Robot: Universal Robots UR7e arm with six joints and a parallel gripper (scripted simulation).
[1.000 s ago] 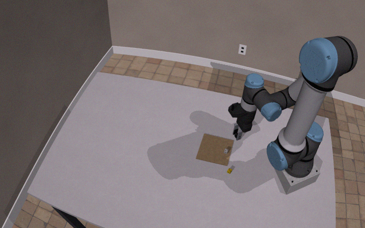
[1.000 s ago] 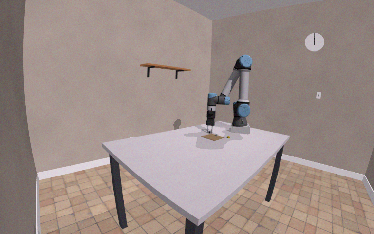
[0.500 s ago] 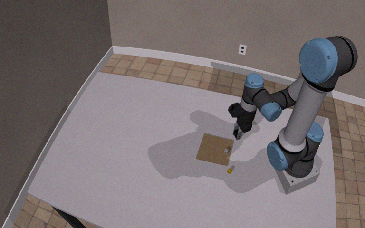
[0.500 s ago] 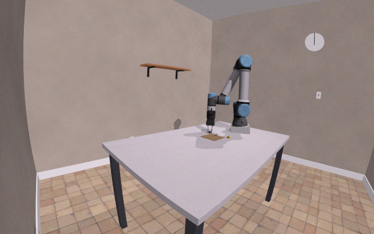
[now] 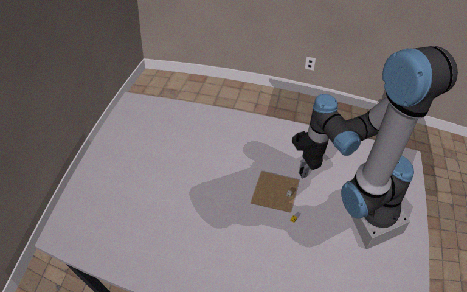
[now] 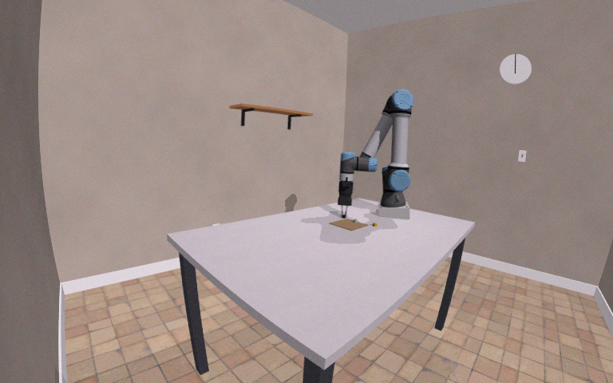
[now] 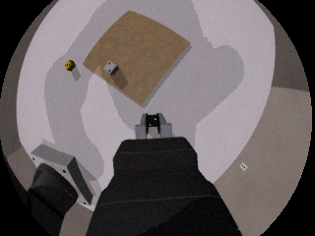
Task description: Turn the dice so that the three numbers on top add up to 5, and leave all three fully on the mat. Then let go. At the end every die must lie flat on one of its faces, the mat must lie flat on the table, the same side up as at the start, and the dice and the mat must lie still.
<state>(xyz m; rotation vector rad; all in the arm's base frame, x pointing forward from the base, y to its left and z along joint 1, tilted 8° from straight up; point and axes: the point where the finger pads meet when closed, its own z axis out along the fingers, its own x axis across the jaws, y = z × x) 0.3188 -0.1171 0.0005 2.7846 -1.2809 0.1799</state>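
My gripper is now 10 cm to the right of the mat, 8 cm short of it and 2 cm above it. Also, from my hand: black die 1 cm below; then white die 10 cm to the left, 3 cm ahead, 1 cm below; then yellow die 20 cm to the left, 1 cm below, 1 cm behind.
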